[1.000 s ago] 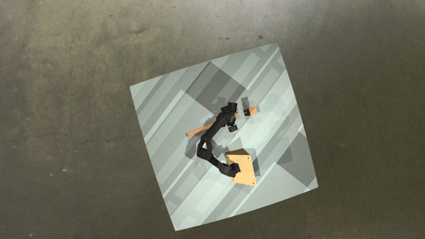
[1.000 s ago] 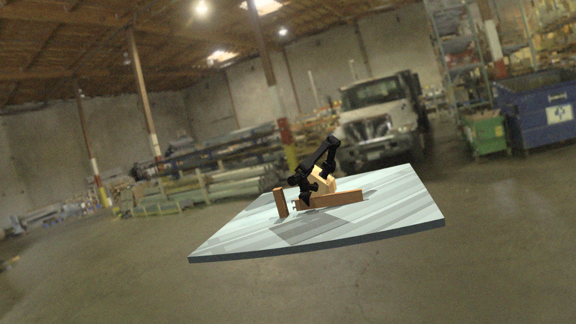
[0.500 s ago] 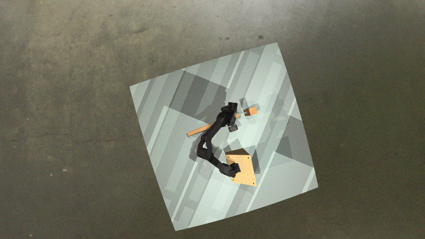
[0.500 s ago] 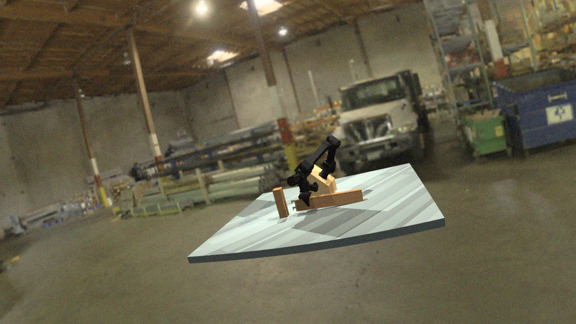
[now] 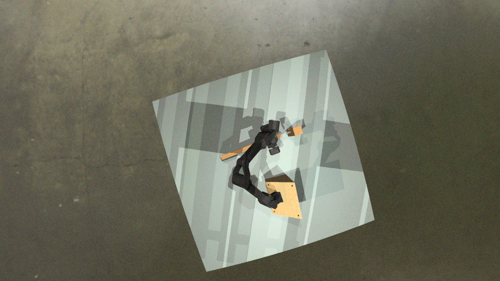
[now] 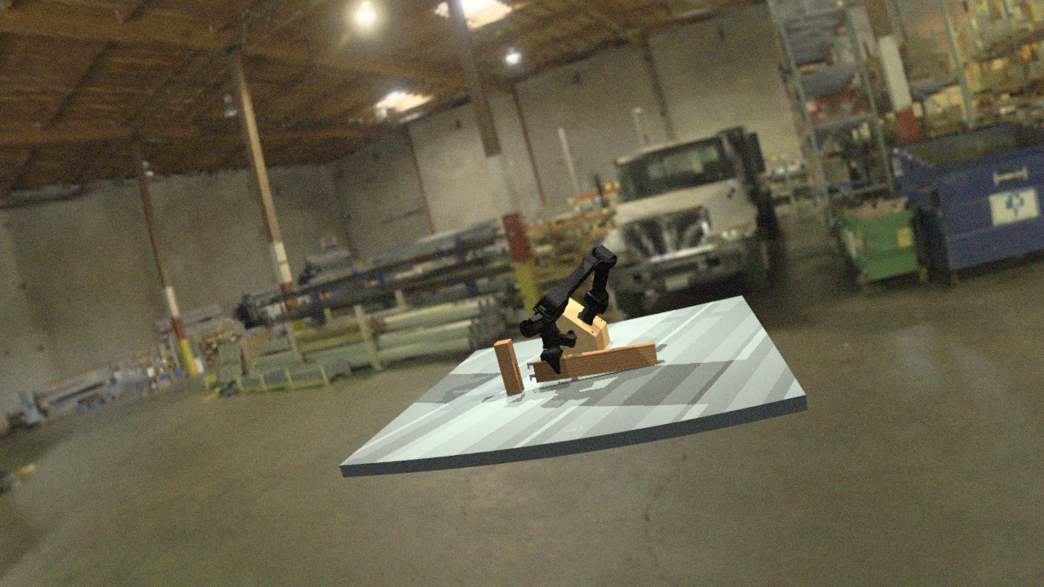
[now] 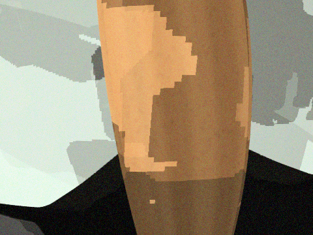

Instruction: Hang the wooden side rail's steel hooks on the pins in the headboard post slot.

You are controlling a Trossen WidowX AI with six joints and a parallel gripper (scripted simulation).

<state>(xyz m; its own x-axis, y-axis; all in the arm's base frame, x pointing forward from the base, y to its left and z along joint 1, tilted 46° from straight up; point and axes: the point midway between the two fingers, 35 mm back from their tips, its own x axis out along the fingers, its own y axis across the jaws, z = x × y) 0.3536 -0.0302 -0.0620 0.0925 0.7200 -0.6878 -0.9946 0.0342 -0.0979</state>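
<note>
My gripper tip is now 160 mm to the left of the headboard post and 40 mm below it.
</note>
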